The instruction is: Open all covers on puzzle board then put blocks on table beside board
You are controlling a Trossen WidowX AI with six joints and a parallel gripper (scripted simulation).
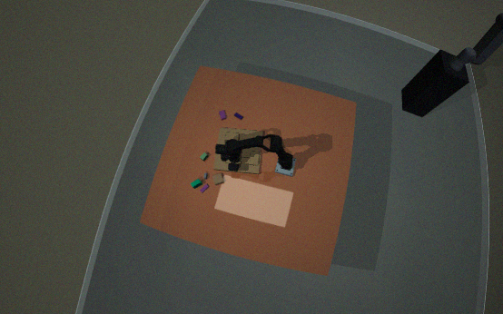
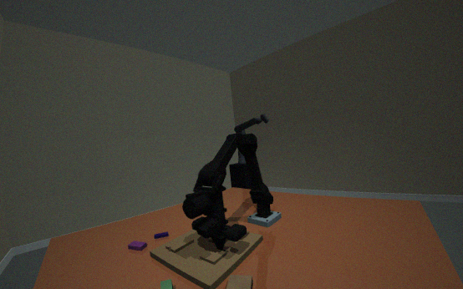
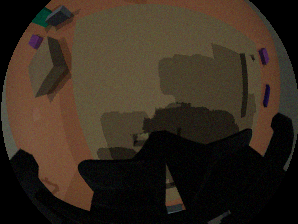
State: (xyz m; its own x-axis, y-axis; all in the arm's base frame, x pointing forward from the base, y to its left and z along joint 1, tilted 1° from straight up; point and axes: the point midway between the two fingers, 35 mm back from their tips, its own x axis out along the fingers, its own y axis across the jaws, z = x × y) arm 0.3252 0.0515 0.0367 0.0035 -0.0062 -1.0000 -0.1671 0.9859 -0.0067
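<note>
The tan puzzle board is 10 mm behind my gripper tip and 70 mm to the right of it. Round my gripper tip: dark purple block: 80 mm ahead, 320 mm to the right, 20 mm below.
</note>
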